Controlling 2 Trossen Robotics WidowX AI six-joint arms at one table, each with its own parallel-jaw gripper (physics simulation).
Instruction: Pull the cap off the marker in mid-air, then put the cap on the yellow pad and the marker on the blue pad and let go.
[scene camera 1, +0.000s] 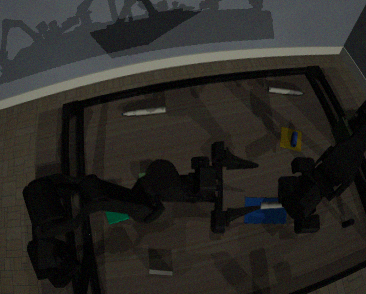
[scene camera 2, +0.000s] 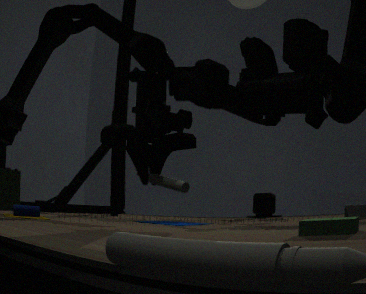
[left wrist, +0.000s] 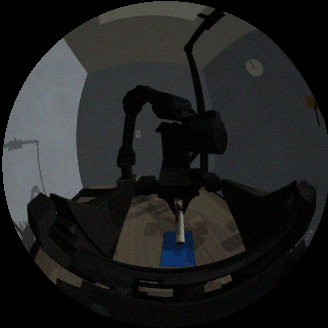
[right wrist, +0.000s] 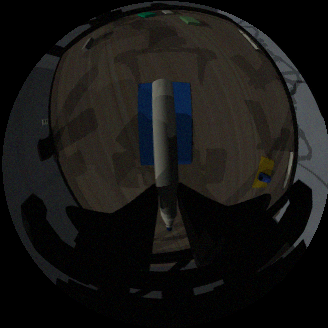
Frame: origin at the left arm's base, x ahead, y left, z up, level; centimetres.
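Seen in the pictures: left gripper, fingertip midpoint: (scene camera 1: 259, 186) (left wrist: 177, 186); right gripper, fingertip midpoint: (scene camera 2: 149, 185) (left wrist: 178, 213) (right wrist: 166, 187); left arm's base, link origin: (scene camera 1: 55, 263); right arm's base, link origin: (scene camera 1: 357, 127) (left wrist: 127, 176).
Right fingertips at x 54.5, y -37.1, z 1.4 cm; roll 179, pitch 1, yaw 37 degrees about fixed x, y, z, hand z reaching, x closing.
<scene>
Pixels of each thing's top centre, then the offset from my right fingertips to it.
- marker, top centre: (right wrist: 166, 167) (scene camera 2: 159, 170) (left wrist: 178, 212) (scene camera 1: 288, 202) dx -1.7, dy +2.3, dz +2.4 cm
- blue pad, top centre: (right wrist: 164, 120) (scene camera 2: 171, 222) (left wrist: 177, 246) (scene camera 1: 266, 210) dx -3.7, dy +5.1, dz -6.7 cm
- blue cap, top centre: (scene camera 2: 26, 205) (right wrist: 266, 179) (scene camera 1: 295, 137) dx +21.1, dy +10.5, dz -4.9 cm
- yellow pad, top centre: (scene camera 2: 25, 216) (right wrist: 264, 173) (scene camera 1: 291, 138) dx +21.0, dy +11.5, dz -6.7 cm
- lighter green block, top centre: (scene camera 2: 330, 218) (scene camera 1: 150, 177) dx -17.4, dy +36.0, dz -5.3 cm
- pale block, top centre: (scene camera 2: 360, 204) (scene camera 1: 160, 272) dx -35.3, dy +15.8, dz -4.6 cm
The marker (scene camera 1: 271, 205) (scene camera 2: 171, 183) (left wrist: 180, 225) (right wrist: 165, 135) has a white body and a bare blue tip. My right gripper (scene camera 2: 150, 180) (right wrist: 166, 187) is shut on its tip end and holds it tilted in the air above the blue pad (scene camera 1: 265, 218) (scene camera 2: 175, 223) (left wrist: 177, 257) (right wrist: 184, 115). The blue cap (scene camera 1: 294, 139) (scene camera 2: 26, 210) (right wrist: 264, 177) lies on the yellow pad (scene camera 1: 285, 137) (right wrist: 268, 163), apart from both grippers. My left gripper (scene camera 1: 256, 186) is open and empty, raised and facing the right gripper. Its fingers stand wide at both sides of the left wrist view.
Two other white markers (scene camera 1: 144, 112) (scene camera 1: 286, 91) lie toward the back. A green block (scene camera 1: 117, 217) (scene camera 2: 328, 226) and a lighter green block (scene camera 1: 142, 175) (right wrist: 190, 20) lie by the left arm. A pale block (scene camera 1: 160, 272) lies near the front. Dark frame bars edge the table.
</scene>
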